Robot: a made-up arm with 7 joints. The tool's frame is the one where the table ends. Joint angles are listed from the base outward.
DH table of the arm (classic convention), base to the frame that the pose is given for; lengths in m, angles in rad. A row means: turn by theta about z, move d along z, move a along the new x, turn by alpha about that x. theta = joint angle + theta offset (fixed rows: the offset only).
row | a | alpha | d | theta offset
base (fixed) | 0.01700 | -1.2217 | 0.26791 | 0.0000
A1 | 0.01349 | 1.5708 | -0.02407 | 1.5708
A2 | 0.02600 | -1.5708 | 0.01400 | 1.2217
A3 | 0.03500 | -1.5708 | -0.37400 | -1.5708
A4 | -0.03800 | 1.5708 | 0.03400 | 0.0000
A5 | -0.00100 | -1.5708 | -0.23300 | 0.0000
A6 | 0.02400 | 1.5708 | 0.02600 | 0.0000
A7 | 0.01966 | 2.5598 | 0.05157 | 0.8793
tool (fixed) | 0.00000 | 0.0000 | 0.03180 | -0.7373
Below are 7 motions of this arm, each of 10 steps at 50 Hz.
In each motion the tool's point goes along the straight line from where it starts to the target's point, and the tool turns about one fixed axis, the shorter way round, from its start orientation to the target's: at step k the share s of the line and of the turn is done. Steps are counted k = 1, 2, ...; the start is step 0. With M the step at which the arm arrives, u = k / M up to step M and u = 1 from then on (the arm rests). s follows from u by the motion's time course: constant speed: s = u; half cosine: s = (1 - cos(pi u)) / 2; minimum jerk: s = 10 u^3 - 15 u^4 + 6 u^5.
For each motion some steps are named. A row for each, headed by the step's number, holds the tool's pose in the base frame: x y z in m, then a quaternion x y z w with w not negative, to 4 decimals.
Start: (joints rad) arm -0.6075 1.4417 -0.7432 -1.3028 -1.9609 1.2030 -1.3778
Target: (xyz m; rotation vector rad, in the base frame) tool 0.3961 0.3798 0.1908 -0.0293 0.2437 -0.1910
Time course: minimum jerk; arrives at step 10
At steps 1, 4, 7, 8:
1: 0.4053 0.3832 0.2085 -0.0656 0.1150 -0.0621 0.9893
4: 0.4024 0.3822 0.2030 -0.0497 0.1170 -0.0724 0.9892
7: 0.3976 0.3804 0.1937 -0.0230 0.1203 -0.0897 0.9884
8: 0.3966 0.3800 0.1918 -0.0176 0.1210 -0.0932 0.9881

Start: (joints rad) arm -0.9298 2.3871 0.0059 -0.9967 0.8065 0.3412 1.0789
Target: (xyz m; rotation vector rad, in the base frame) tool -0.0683 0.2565 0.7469 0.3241 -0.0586 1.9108
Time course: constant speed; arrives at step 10
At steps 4, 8, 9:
4: -0.1051 0.2509 0.7485 0.0739 0.0029 0.8190 0.5690
8: -0.0806 0.2546 0.7474 0.1166 -0.0156 0.8152 0.5671
9: -0.0744 0.2556 0.7472 0.1272 -0.0203 0.8140 0.5665

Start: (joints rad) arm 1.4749 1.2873 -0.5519 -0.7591 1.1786 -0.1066 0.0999
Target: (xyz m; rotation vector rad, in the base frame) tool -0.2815 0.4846 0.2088 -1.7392 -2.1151 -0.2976
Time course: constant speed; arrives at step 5
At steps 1, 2, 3, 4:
1: -0.2829 0.4857 0.2209 -0.6247 -0.7453 -0.1155 0.2023
2: -0.2826 0.4854 0.2179 -0.6234 -0.7474 -0.1131 0.1998
3: -0.2822 0.4851 0.2149 -0.6222 -0.7495 -0.1107 0.1973
4: -0.2819 0.4849 0.2118 -0.6209 -0.7515 -0.1084 0.1948

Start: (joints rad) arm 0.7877 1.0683 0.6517 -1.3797 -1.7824 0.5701 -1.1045
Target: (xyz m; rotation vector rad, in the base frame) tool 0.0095 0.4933 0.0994 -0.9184 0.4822 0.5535
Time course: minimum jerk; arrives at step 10
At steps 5, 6, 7, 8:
5: 0.0049 0.4956 0.0971 -0.4581 0.2314 0.2510 0.8207
6: 0.0066 0.4948 0.0979 -0.4491 0.2300 0.2547 0.8250
7: 0.0080 0.4941 0.0986 -0.4414 0.2288 0.2578 0.8285
8: 0.0090 0.4936 0.0991 -0.4361 0.2279 0.2599 0.8308

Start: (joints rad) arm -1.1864 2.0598 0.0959 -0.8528 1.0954 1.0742 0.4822
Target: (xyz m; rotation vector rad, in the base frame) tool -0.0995 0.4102 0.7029 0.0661 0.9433 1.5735
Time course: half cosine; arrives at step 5
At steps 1, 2, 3, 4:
1: -0.0961 0.4165 0.6976 0.0248 0.4050 0.6741 0.6172
2: -0.0970 0.4147 0.6991 0.0259 0.4059 0.6760 0.6145
3: -0.0982 0.4126 0.7009 0.0272 0.4070 0.6783 0.6112
4: -0.0991 0.4109 0.7023 0.0282 0.4078 0.6801 0.6085

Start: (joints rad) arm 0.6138 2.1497 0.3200 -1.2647 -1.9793 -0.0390 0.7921
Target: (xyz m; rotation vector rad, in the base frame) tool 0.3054 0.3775 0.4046 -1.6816 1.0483 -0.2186
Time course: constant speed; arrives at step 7
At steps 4, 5, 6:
4: 0.3059 0.3735 0.4029 -0.7179 0.4408 -0.0930 0.5308
5: 0.3057 0.3748 0.4034 -0.7147 0.4410 -0.0927 0.5349
6: 0.3056 0.3762 0.4040 -0.7115 0.4413 -0.0924 0.5389

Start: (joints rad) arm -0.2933 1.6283 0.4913 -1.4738 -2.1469 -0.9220 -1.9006
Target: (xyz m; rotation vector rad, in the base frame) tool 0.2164 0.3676 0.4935 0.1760 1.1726 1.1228
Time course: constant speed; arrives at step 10
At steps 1, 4, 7, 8, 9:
1: 0.2016 0.3773 0.4968 0.0392 0.5041 0.4876 0.7117
4: 0.2066 0.3740 0.4957 0.0523 0.5107 0.4922 0.7030
7: 0.2115 0.3708 0.4946 0.0655 0.5171 0.4967 0.6940
8: 0.2131 0.3697 0.4942 0.0698 0.5192 0.4982 0.6909
9: 0.2148 0.3687 0.4939 0.0742 0.5212 0.4996 0.6879

